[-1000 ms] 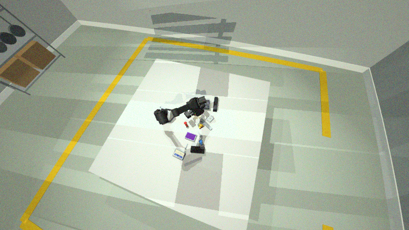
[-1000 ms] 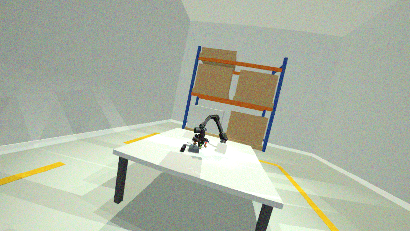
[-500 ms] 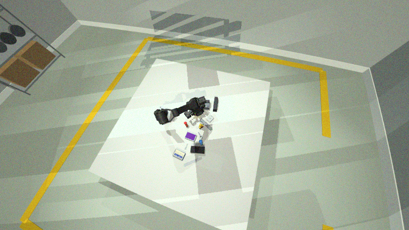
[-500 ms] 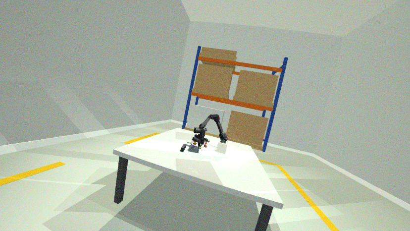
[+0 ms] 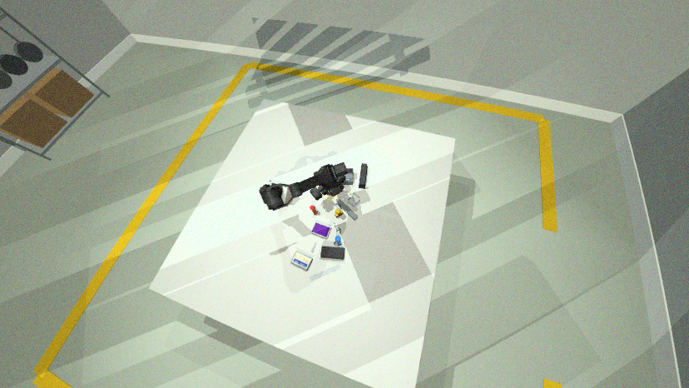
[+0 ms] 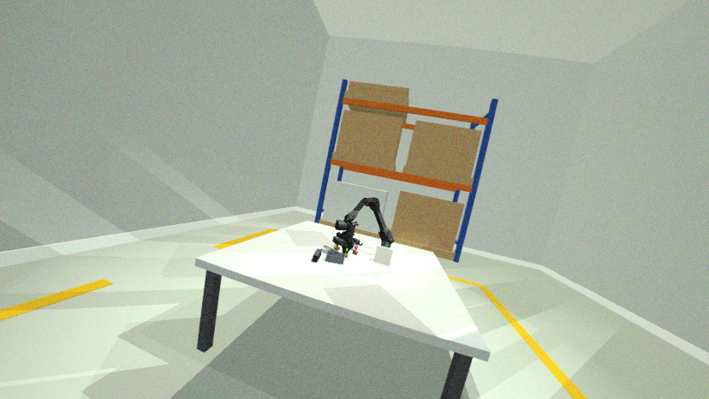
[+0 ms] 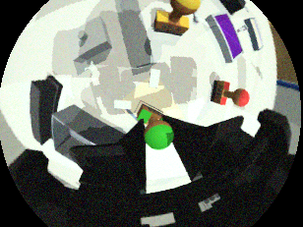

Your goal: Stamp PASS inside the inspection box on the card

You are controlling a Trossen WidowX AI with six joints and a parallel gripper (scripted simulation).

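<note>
Right now the green-knobbed stamp is right at my gripper tip. The rest, counted from my gripper tip: grey tray (110 mm to the left, 30 mm ahead, 10 mm below); yellow-knobbed stamp (100 mm to the right, 90 mm ahead); pale beige sheet (30 mm below, 10 mm to the right, 10 mm behind).
</note>
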